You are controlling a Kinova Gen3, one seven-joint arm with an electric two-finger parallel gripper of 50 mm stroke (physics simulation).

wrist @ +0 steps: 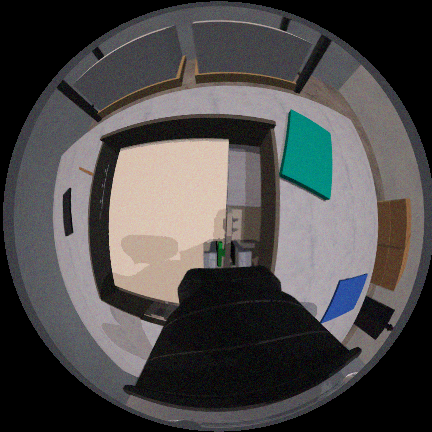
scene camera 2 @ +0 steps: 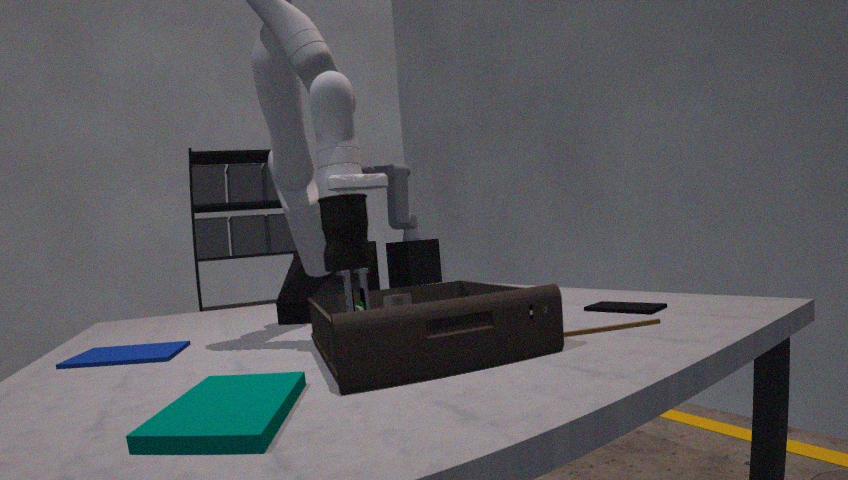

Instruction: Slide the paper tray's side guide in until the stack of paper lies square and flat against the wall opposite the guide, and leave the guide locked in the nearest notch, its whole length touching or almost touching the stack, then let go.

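Places are measured from the arm's base along level axes (x back, y right, z up), in metres.
Pixels of known places: gripper, fingertip midpoint: (wrist: 223, 248) (scene camera 2: 358, 310); arm's base, origin of the base link: (scene camera 2: 321, 265).
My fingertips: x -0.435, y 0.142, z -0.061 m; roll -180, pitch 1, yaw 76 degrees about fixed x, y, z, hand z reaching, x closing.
Ahead of a thing's pixels: the offset from my fingertips to its top centre.
The dark brown paper tray {dz +0.027, dx -0.051, dy -0.074 m} (scene camera 2: 386, 356) (wrist: 269, 200) stands on the table. In the wrist view the cream paper stack {dz -0.026, dx -0.061, dy -0.093 m} (wrist: 165, 200) lies flat and looks square, its left edge along the tray's left wall. The thin side guide {dz +0.013, dx +0.003, dy -0.006 m} (wrist: 228, 229) runs along the stack's right edge, with no clear gap showing. A green tab {dz +0.013, dx +0.003, dy -0.006 m} (wrist: 220, 254) sits at the guide's near end. My gripper (scene camera 2: 357, 304) (wrist: 223, 248) reaches down inside the tray and is shut on the side guide and its green tab. The fingertips and the guide's notch are partly hidden, so its locking cannot be told.
A teal block {dz -0.051, dx -0.136, dy +0.243 m} (scene camera 2: 220, 404) (wrist: 307, 155) and a blue flat block {dz -0.061, dx +0.317, dy +0.341 m} (scene camera 2: 123, 354) (wrist: 345, 297) lie beside the tray. Beyond its opposite side are a thin brown stick {dz -0.062, dx -0.252, dy -0.310 m} (scene camera 2: 612, 327) (wrist: 86, 171) and a black flat object {dz -0.061, dx -0.186, dy -0.481 m} (scene camera 2: 626, 307) (wrist: 68, 212). The tray walls surround the fingers.
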